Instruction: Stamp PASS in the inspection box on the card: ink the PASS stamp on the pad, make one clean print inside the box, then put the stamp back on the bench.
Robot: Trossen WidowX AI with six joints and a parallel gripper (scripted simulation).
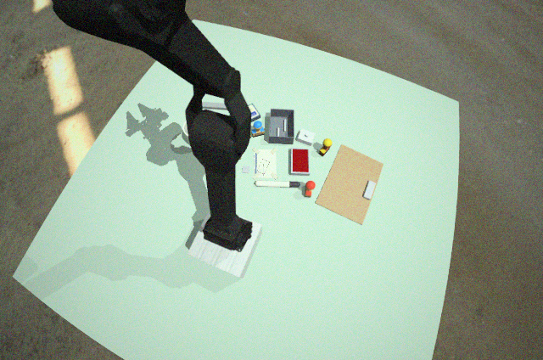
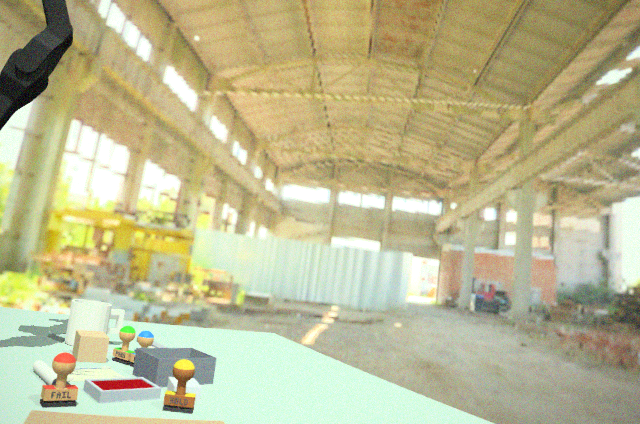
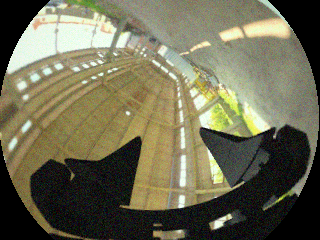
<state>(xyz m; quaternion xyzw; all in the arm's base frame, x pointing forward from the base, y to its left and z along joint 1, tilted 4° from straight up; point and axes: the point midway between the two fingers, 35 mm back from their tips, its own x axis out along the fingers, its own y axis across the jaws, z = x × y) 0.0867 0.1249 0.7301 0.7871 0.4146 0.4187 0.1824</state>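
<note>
Now: gripper tip 180 mm short of the PASS stamp, 50 mm to the left of it and 820 mm above it. Round my gripper tip: blue-knob stamp 220 mm ahead, 80 mm to the right, 820 mm below; cardboard box 120 mm ahead, 40 mm to the right, 820 mm below; white mug 120 mm ahead, 80 mm to the left, 800 mm below.
</note>
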